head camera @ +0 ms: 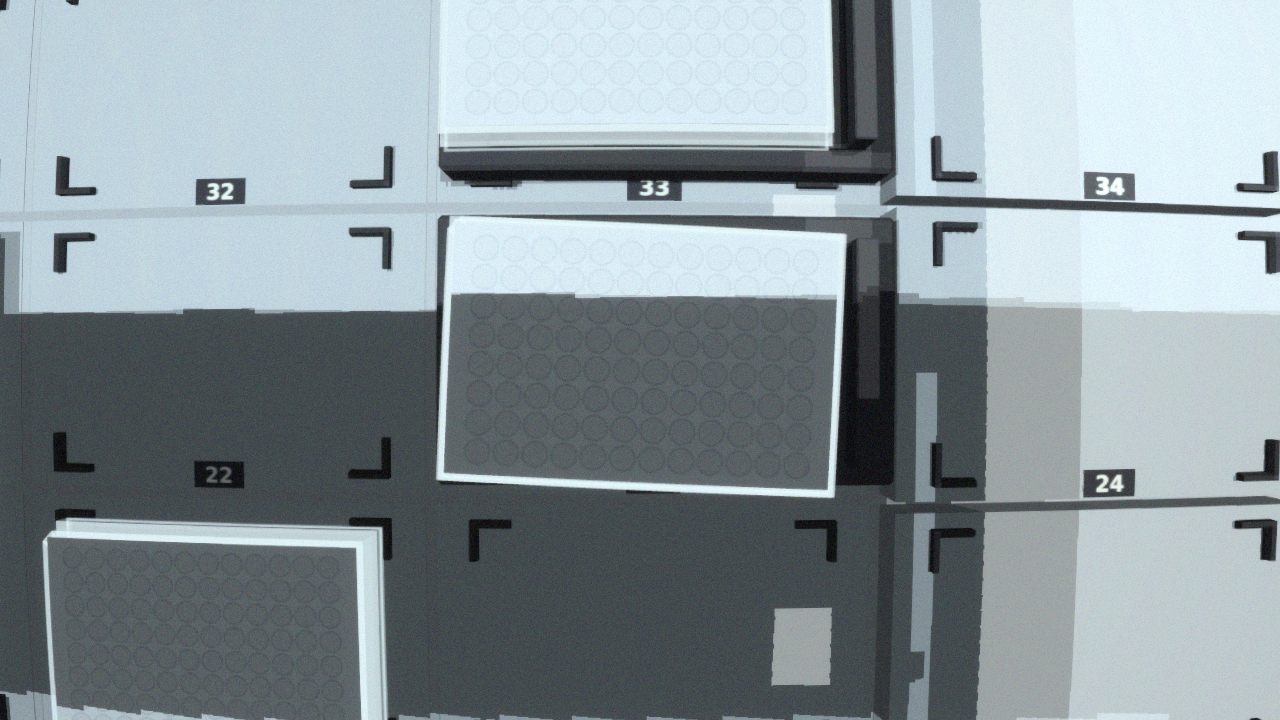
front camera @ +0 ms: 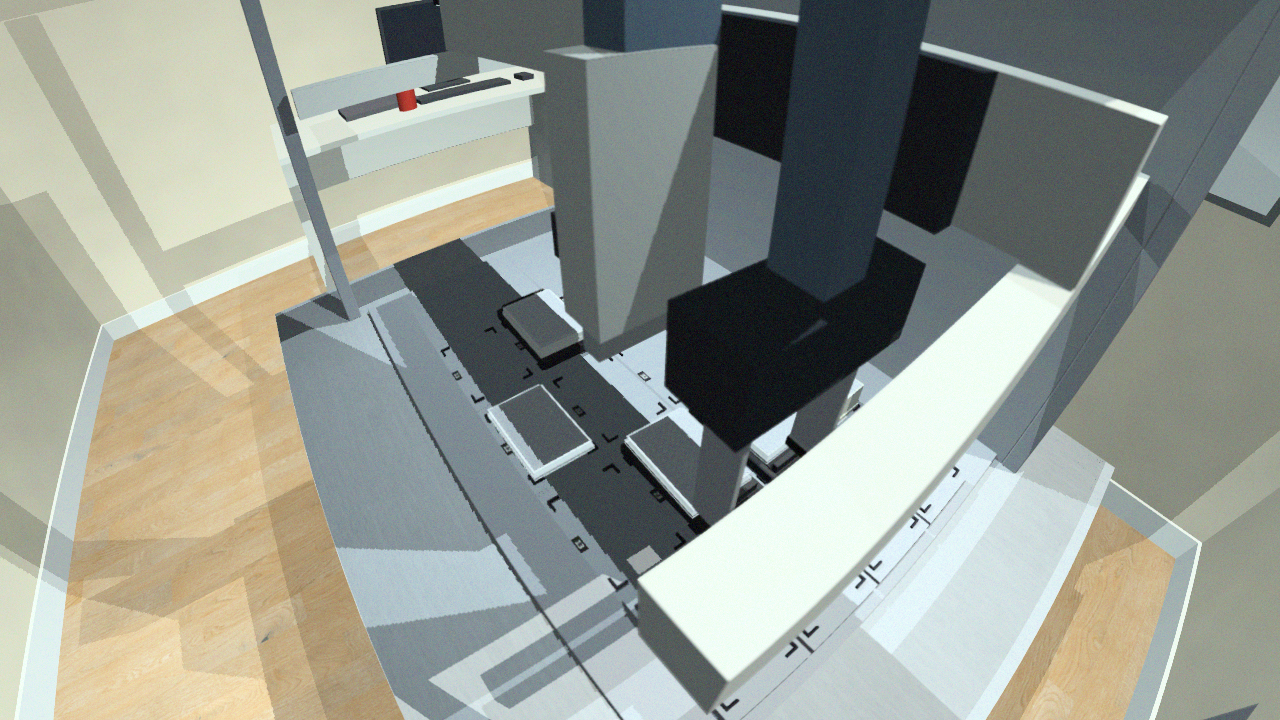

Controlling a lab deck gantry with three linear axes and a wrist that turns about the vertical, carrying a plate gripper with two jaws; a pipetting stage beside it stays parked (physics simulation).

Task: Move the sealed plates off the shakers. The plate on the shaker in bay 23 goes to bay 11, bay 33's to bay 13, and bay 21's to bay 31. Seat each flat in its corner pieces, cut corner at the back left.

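Where they show: gripper, fingertip midpoint: (front camera: 760, 485); robot's base, link origin: (front camera: 443, 351).
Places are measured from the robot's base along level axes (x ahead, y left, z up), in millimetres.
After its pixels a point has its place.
Observation:
The bay 23 plate (front camera: 657, 452) @(z 37, x 365, y 124 mm) (head camera: 640, 376) @(z 37, x 387, y 143 mm) sits on its dark shaker (head camera: 868, 447) @(z 31, x 460, y 120 mm), turned slightly clockwise in the head view. The bay 33 plate (front camera: 774, 445) @(z 37, x 442, y 236 mm) (head camera: 635, 80) @(z 37, x 385, y 235 mm) sits on its shaker (head camera: 666, 165) @(z 19, x 396, y 213 mm), mostly hidden in the front view. The bay 21 plate (front camera: 541, 322) @(z 37, x 78, y 138 mm) sits on a shaker at the left in the front view. My gripper (front camera: 759, 465) @(z 161, x 516, y 104 mm) hangs over the bay 23 and 33 area, its two jaws wide apart and open. Its near jaw hides part of the bay 23 plate; jaw tip height is unclear. The jaws do not show in the head view.
Another plate (front camera: 541, 431) @(z 14, x 241, y 42 mm) (head camera: 205, 626) @(z 14, x 231, y 51 mm) sits in bay 12. The parked grey pipetting stage (front camera: 631, 197) stands behind the bay 21 shaker. A white beam (front camera: 859, 474) @(z 400, x 620, y -24 mm) crosses the front view. Corner pieces (head camera: 827, 540) @(z 1, x 456, y 82 mm) of bay 13 show below bay 23 in the head view.

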